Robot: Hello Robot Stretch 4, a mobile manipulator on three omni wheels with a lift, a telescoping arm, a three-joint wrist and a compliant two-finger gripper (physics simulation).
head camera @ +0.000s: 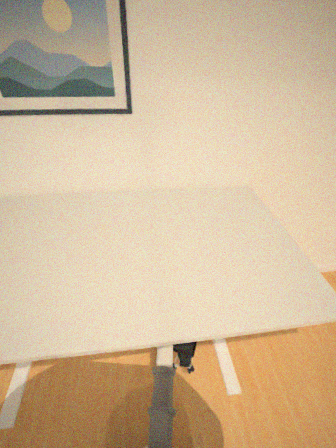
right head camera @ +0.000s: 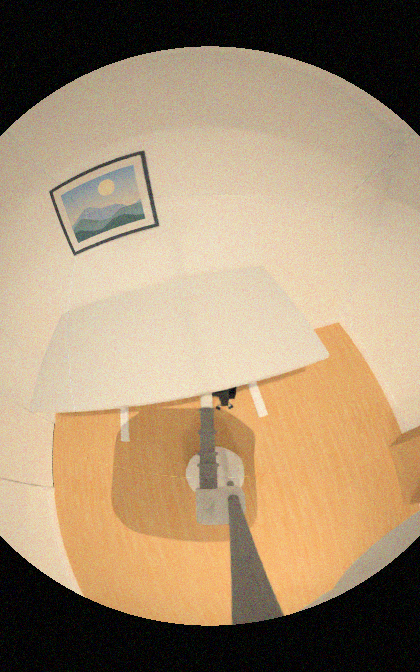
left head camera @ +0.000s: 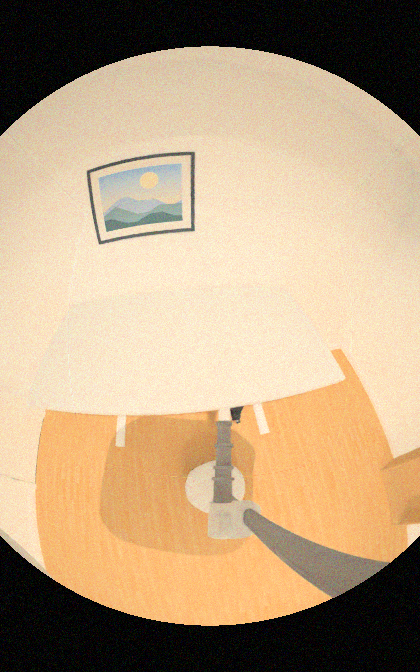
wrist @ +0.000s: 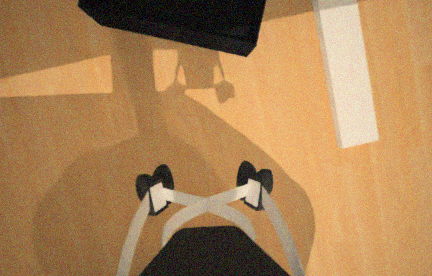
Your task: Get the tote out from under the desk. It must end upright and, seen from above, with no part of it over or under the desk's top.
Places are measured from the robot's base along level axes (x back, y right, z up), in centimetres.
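Pixels of known places: gripper, between the fingertips: [head camera: 181, 370] [wrist: 205, 178].
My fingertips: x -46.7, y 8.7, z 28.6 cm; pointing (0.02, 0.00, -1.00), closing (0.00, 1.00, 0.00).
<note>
Behind a point stands the place of what it marks.
The black tote [wrist: 175, 22] {z -2.5, x -70.7, y 4.2 cm} shows in part at the top edge of the wrist view, over the wooden floor; its inside cannot be made out. It is not visible in the head views, where the white desk top [head camera: 150, 275] {z 92.2, x -54.8, y -6.2 cm} [left head camera: 200, 350] [right head camera: 185, 345] covers the area behind its front edge. My gripper [wrist: 205, 178] {z 28.6, x -46.7, y 8.7 cm} [head camera: 183, 369] {z 28.6, x -46.7, y 8.7 cm} [right head camera: 224, 407] is open, its two dark fingertips apart with bare floor showing between them. It points down just in front of the desk's front edge, and the tote is apart from the fingertips.
A white desk foot [wrist: 350, 75] [head camera: 227, 367] [left head camera: 261, 419] [right head camera: 258, 400] lies on the floor right of the gripper. Another foot [head camera: 15, 395] [left head camera: 120, 431] [right head camera: 125, 425] is farther left. A brown wooden piece [left head camera: 405, 487] [right head camera: 407, 465] stands at the right edge. A wall is behind the desk.
</note>
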